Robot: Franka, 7 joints.
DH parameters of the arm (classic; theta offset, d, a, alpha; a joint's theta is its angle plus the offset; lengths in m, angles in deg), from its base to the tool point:
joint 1: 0 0.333 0 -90
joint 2: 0 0 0 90
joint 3: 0 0.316 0.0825 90
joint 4: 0 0 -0.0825 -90
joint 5: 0 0.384 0 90
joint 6: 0 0 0.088 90
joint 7: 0 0.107 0 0
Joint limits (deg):
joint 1: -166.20..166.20
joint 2: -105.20..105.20
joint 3: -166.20..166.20
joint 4: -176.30..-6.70
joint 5: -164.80..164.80
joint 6: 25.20..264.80
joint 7: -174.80..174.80
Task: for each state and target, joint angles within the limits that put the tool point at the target. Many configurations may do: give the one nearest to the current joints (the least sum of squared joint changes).
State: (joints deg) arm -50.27 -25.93 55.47 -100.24 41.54 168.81 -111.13
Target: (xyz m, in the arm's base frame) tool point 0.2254 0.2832 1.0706
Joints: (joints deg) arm -48.62 -28.55 54.80 -60.95 36.66 167.18 -111.13
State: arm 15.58 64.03 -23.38 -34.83 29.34 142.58 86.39
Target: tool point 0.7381 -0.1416 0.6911
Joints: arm 6.00 37.36 -33.01 -46.40 28.25 131.56 86.39
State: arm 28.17 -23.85 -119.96 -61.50 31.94 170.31 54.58
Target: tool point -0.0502 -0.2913 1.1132
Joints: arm 28.30 1.07 -120.42 -44.28 32.01 185.61 54.58
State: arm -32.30 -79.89 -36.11 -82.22 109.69 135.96 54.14
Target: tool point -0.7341 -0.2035 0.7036
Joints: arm -3.97 -81.04 -46.54 -40.92 112.03 136.09 54.14
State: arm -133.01 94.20 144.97 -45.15 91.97 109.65 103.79
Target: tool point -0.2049 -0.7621 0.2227
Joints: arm -100.05 105.20 146.06 -6.86 95.95 85.65 103.79
